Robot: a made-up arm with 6 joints.
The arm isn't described. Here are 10 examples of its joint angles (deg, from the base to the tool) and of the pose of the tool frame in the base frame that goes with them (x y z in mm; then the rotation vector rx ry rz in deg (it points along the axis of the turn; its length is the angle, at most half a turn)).
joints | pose
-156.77 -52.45 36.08 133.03 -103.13 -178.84 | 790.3 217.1 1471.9 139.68 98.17 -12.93
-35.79 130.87 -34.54 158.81 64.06 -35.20 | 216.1 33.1 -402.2 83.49 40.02 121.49
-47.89 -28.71 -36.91 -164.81 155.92 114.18 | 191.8 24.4 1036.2 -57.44 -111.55 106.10
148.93 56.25 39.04 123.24 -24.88 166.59 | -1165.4 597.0 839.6 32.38 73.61 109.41
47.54 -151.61 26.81 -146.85 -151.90 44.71 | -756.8 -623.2 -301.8 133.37 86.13 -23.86
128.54 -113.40 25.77 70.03 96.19 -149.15 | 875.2 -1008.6 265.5 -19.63 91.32 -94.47
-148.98 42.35 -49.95 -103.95 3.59 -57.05 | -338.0 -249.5 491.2 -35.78 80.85 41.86
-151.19 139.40 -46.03 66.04 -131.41 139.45 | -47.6 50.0 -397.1 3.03 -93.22 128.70
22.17 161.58 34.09 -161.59 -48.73 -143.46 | -146.5 108.7 -873.1 -44.96 63.64 62.75
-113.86 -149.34 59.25 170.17 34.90 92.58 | 521.7 779.1 -677.3 -72.32 -47.91 44.69
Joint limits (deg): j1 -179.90..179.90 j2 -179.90..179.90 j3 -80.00..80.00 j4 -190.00..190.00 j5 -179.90..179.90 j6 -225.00..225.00
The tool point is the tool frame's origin. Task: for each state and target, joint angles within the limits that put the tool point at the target. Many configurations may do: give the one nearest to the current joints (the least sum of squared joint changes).
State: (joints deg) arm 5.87 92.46 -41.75 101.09 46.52 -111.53
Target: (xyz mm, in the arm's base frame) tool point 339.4 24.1 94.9
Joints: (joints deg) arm -15.10 101.10 -80.00 132.79 46.52 -111.53
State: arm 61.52 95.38 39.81 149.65 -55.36 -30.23
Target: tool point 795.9 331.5 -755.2
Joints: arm 14.50 133.17 53.14 137.73 -55.36 -30.23
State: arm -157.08 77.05 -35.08 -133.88 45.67 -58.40
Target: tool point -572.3 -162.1 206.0
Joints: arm -174.59 67.47 -34.66 -130.78 45.67 -58.40
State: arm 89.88 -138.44 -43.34 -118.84 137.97 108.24
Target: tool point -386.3 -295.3 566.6
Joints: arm 49.12 -104.52 -44.10 -126.96 137.97 108.24
